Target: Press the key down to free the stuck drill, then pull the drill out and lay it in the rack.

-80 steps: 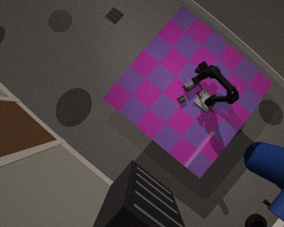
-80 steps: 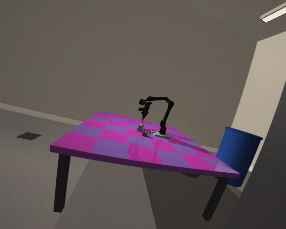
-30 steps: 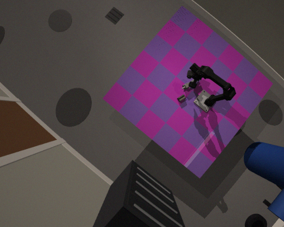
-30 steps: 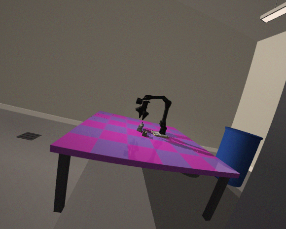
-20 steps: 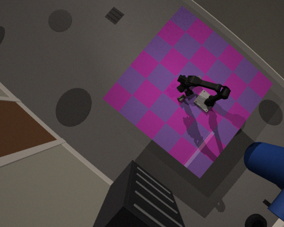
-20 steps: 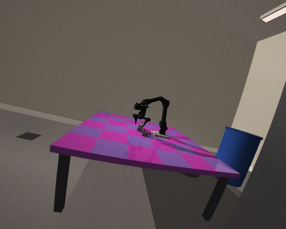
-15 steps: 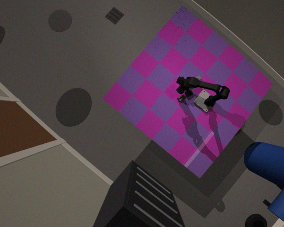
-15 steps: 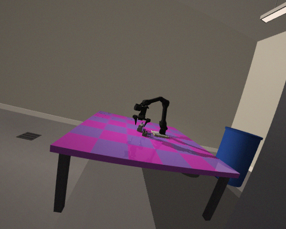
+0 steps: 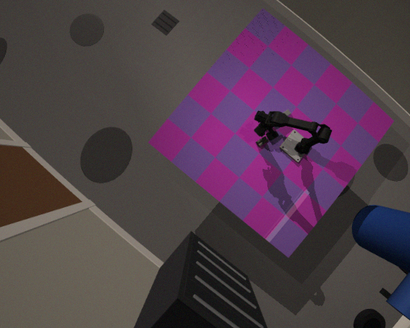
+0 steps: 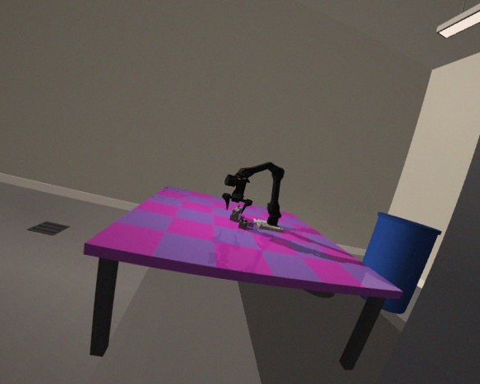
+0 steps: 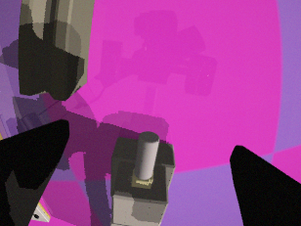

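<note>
Now: the drill 20 mm behind my gripper tip, 60 mm to the right of it and 20 mm below it. From my gripper tip the other things lie so: dark block (60 mm behind, 60 mm to the left, 50 mm below); housing (40 mm behind, 120 mm to the right, 30 mm below); key (50 mm behind, 140 mm to the right, 10 mm below).
</note>
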